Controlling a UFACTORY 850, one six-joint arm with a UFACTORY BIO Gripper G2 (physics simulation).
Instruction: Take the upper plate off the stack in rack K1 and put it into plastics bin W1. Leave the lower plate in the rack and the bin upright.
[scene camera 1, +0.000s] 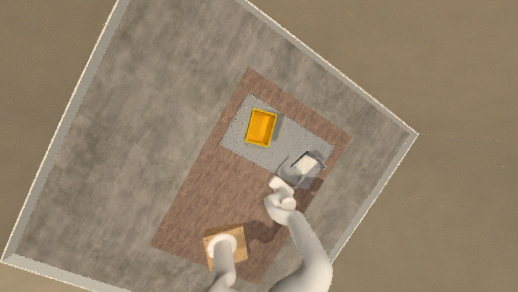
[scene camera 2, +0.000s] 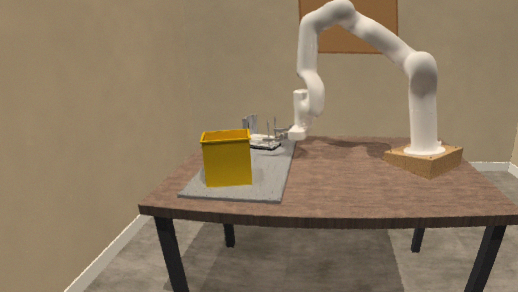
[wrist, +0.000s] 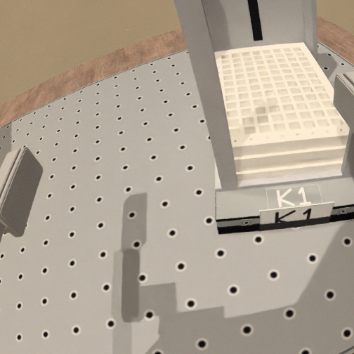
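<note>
Rack K1 (wrist: 242, 201) (scene camera 2: 249, 122) stands on the grey board, with tall grey walls at the back and a post at the front left. Two cream plates are stacked in it: the upper plate (wrist: 272, 95) (scene camera 1: 306, 164) has a grid of square wells, and the lower plate (wrist: 290, 174) shows as an edge beneath it. My gripper (wrist: 182, 150) (scene camera 2: 274, 135) is wide open and empty. In the wrist view the left finger is over the board, well left of the rack, and the right finger is beside the stack's right edge. The yellow bin W1 (scene camera 1: 261, 128) (scene camera 2: 227, 162) stands upright; its inside looks empty.
The perforated grey board (scene camera 1: 287, 142) (scene camera 2: 267, 182) carries both rack and bin, which stand apart. It lies on the brown table (scene camera 1: 200, 200) (scene camera 2: 350, 190). The arm's wooden base (scene camera 1: 240, 245) (scene camera 2: 425, 165) stands at the table's other side. The rack's upright walls rise above the plates.
</note>
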